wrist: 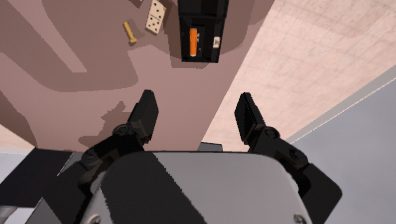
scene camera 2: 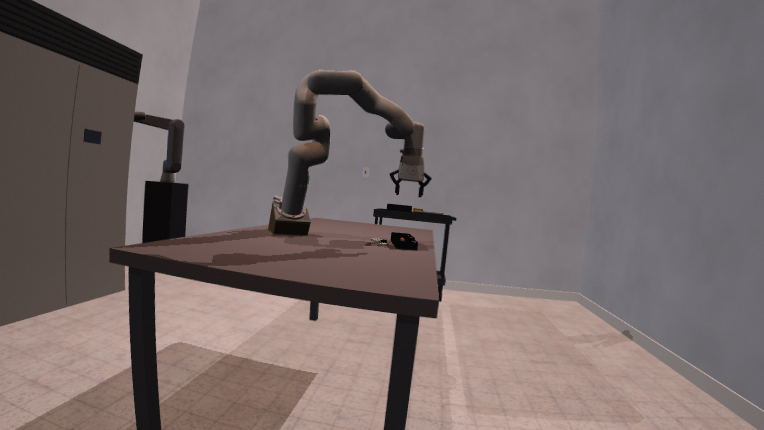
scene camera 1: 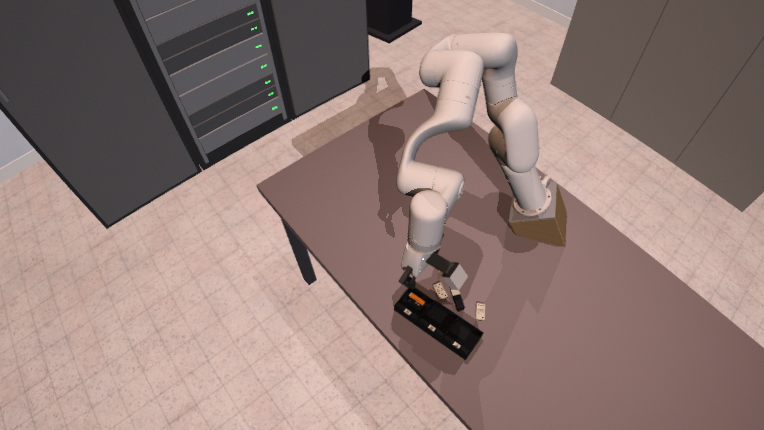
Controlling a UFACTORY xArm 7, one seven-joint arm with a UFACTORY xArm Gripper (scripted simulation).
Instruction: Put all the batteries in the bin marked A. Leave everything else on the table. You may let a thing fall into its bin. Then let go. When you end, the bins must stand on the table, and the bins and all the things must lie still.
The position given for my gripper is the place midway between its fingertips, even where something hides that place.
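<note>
I can see my gripper [scene camera 1: 419, 272] [wrist: 197, 101] [scene camera 2: 408, 196], with views of it from the scene and from the wrist. There is a black bin row [scene camera 1: 436, 315] that I see too.
</note>
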